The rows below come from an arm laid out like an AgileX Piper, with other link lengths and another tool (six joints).
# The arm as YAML. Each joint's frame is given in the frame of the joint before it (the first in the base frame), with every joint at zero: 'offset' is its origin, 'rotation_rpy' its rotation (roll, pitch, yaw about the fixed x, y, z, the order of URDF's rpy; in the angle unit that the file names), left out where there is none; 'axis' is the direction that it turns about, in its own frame. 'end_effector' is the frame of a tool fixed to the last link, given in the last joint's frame.
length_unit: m
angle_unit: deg
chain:
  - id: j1
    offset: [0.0, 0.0, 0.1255]
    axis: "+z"
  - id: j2
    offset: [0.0, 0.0, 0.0]
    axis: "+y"
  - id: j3
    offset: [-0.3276, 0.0, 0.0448]
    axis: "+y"
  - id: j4
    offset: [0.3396, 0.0, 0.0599]
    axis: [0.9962, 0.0, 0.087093]
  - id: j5
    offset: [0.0, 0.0, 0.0]
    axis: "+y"
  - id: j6
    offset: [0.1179, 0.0, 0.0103]
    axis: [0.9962, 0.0, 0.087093]
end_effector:
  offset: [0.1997, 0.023, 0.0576]
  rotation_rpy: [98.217, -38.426, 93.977]
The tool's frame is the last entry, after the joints.
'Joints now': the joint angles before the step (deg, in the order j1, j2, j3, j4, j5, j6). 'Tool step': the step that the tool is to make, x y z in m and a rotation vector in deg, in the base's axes. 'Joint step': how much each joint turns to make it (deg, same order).
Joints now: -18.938, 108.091, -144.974, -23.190, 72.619, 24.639
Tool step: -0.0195, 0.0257, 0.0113, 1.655, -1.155, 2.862
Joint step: -0.025, -6.776, 7.494, 3.481, -1.504, -0.368
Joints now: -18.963, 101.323, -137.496, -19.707, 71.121, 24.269
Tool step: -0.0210, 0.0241, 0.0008, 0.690, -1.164, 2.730
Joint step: -0.005, -8.611, 12.069, 2.540, -4.573, -0.013
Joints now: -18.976, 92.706, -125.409, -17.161, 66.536, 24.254
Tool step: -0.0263, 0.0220, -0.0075, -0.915, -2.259, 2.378
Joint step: -0.006, -10.623, 16.255, 1.071, -8.309, 0.406
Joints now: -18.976, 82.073, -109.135, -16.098, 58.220, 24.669
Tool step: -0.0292, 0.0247, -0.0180, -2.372, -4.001, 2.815
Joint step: -0.008, -12.020, 19.229, 0.191, -12.115, 0.533
